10 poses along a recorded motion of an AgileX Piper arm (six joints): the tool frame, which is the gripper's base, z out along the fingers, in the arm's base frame.
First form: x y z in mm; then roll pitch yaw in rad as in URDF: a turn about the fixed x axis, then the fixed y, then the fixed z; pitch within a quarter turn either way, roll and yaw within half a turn.
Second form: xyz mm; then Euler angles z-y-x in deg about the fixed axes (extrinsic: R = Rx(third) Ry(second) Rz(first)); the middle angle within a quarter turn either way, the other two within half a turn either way. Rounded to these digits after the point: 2 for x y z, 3 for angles.
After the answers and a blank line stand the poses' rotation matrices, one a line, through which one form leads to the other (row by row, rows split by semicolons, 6 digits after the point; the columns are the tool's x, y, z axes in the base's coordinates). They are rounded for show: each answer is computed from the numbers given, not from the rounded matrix.
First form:
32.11, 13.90, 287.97, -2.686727, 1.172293, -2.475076
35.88, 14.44, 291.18, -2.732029, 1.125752, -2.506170
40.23, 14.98, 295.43, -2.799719, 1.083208, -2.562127
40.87, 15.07, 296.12, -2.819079, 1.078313, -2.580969
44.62, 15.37, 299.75, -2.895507, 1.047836, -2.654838
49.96, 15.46, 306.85, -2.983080, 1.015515, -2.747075
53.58, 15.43, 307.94, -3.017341, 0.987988, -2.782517
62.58, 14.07, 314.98, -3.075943, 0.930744, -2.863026
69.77, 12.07, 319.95, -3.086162, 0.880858, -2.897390
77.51, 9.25, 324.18, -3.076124, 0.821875, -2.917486
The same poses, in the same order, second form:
32.11, 13.90, 287.97, 142.135, 67.274, -154.461
35.88, 14.44, 291.18, 143.630, 64.514, -156.597
40.23, 14.98, 295.43, 145.636, 61.647, -158.345
40.87, 15.07, 296.12, 146.230, 61.202, -158.578
44.62, 15.37, 299.75, 148.820, 58.938, -159.853
49.96, 15.46, 306.85, 152.282, 56.648, -161.242
53.58, 15.43, 307.94, 153.954, 55.004, -162.222
62.58, 14.07, 314.98, 158.707, 51.955, -165.241
69.77, 12.07, 319.95, 162.061, 49.521, -168.228
77.51, 9.25, 324.18, 165.228, 46.645, -171.739

-0.304991 -0.237132 0.922360; -0.239906 0.956402 0.166556; -0.921643 -0.170482 -0.348584
-0.346474 -0.255162 0.902690; -0.255508 0.951580 0.170912; -0.902592 -0.171428 -0.394893
-0.392017 -0.268054 0.880040; -0.256538 0.950514 0.175244; -0.883465 -0.157065 -0.441384
-0.400439 -0.267767 0.876327; -0.251403 0.951758 0.175936; -0.881161 -0.149860 -0.448438
-0.441439 -0.267131 0.856605; -0.233621 0.955949 0.177717; -0.866344 -0.121670 -0.484400
-0.486685 -0.255715 0.835313; -0.202629 0.963164 0.176795; -0.849752 -0.083216 -0.520573
-0.515269 -0.251826 0.819196; -0.193405 0.965366 0.175109; -0.834920 -0.068209 -0.546128
-0.574214 -0.223796 0.787523; -0.164227 0.973848 0.157001; -0.802065 -0.039180 -0.595951
-0.617605 -0.199948 0.760647; -0.153892 0.979172 0.132439; -0.771285 -0.035263 -0.635512
-0.663823 -0.175041 0.727117; -0.151309 0.983553 0.098636; -0.732424 -0.044542 -0.679391

